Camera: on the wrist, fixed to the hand. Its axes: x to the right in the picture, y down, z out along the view.
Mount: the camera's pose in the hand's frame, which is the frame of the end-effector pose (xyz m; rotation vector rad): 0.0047 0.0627 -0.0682 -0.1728 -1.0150 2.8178
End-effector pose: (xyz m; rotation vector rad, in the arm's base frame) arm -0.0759 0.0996 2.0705 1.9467 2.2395 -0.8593
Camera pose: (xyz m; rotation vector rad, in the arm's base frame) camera 0.0026 0.1368 2.1030 1.4912 -1.2624 -0.3943
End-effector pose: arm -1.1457 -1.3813 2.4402 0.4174 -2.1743 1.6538
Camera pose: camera -1.1702 -1.2990 2.4052 1.1325 0.6262 -0.2652
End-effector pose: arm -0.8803 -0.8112 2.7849 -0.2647 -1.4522 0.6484
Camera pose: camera -0.8298 -0.7437 2.7462 1.3832 0.4583 -1.6617
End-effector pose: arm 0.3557 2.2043 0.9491 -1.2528 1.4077 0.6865
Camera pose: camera 0.2751 2.1584 0.9479 -1.7634 -1.0185 -2.2244
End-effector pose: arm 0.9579 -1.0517 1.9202 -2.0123 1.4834 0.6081
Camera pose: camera 0.9012 -1.1153 1.9569 -1.6023 -1.9342 -1.7187
